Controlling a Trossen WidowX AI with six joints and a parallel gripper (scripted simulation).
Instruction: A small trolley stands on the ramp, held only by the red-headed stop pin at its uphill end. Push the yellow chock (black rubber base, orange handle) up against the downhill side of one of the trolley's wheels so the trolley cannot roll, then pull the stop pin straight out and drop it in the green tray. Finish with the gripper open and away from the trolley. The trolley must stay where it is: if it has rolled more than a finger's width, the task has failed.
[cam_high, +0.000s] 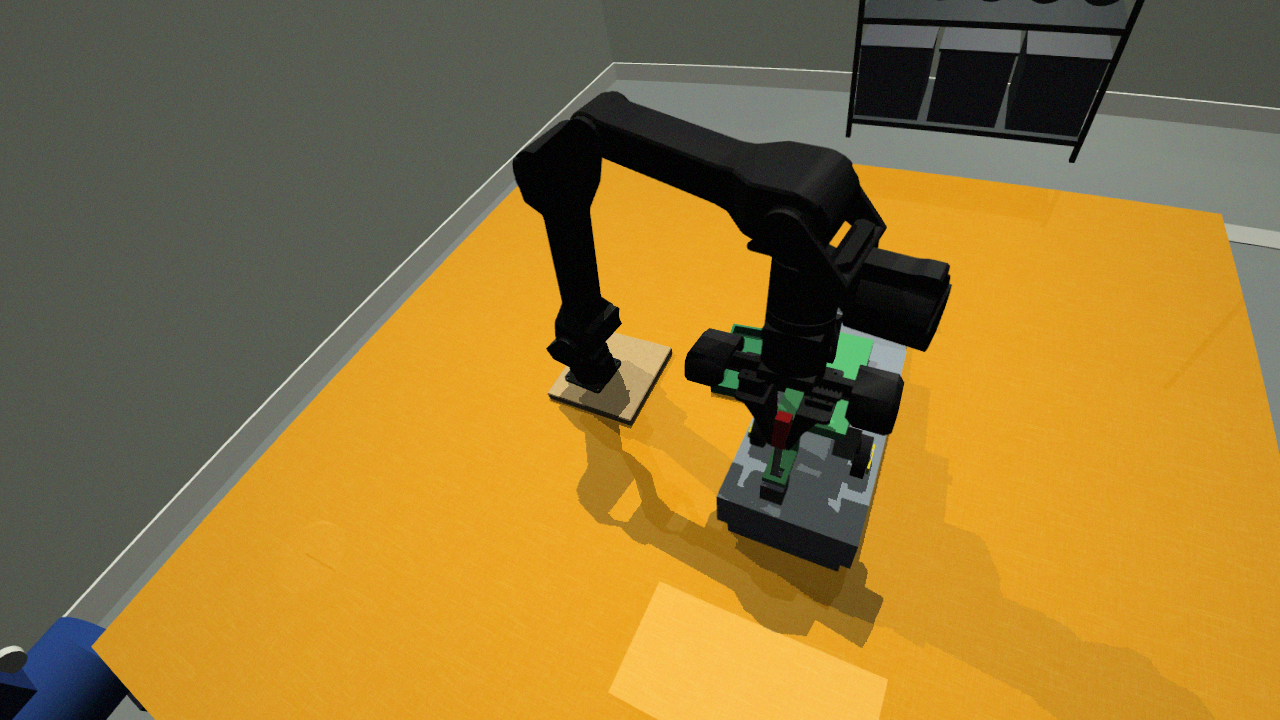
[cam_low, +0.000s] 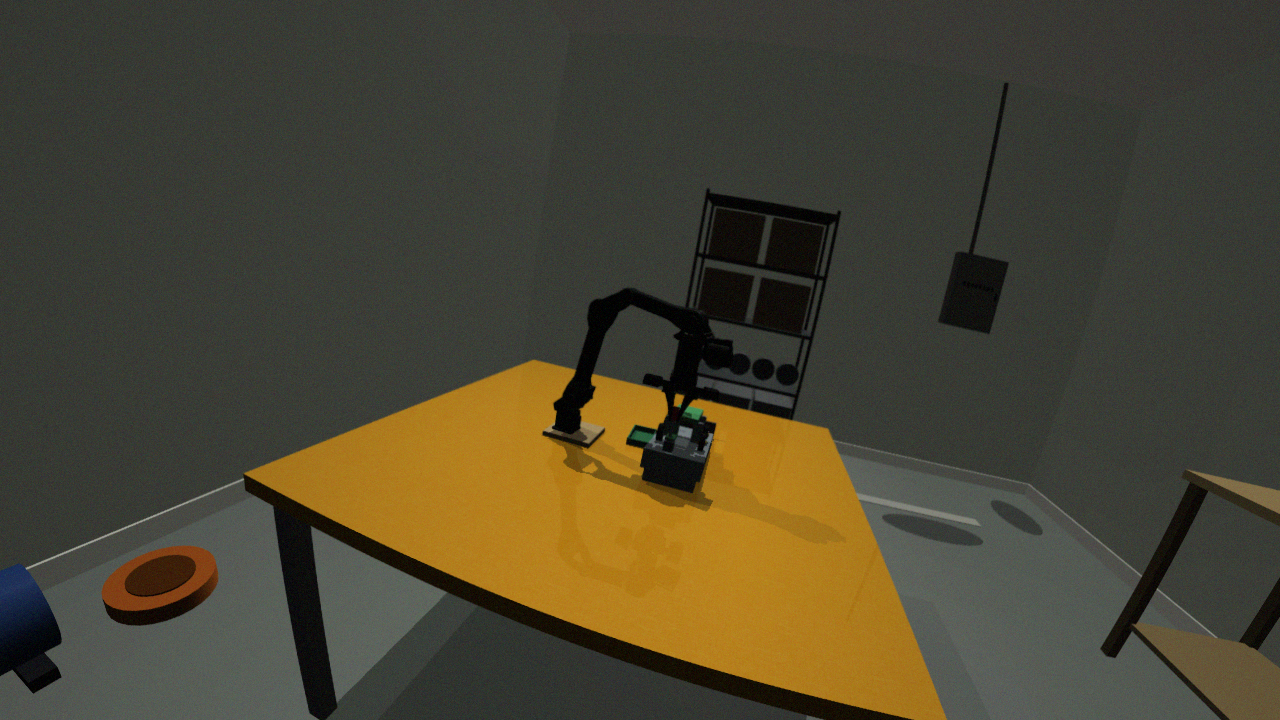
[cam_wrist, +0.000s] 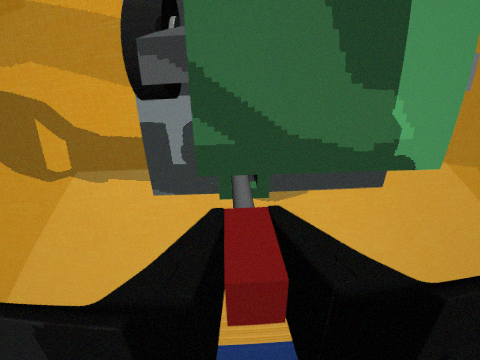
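The green tray is 19 cm to the left of my gripper tip, 16 cm below it and 12 cm behind it. Also, from my gripper tip: grey ramp 11 cm below, 10 cm to the left, 1 cm ahead; red-headed stop pin right at my gripper tip; green-topped trolley 9 cm to the left, 4 cm below, 1 cm ahead.
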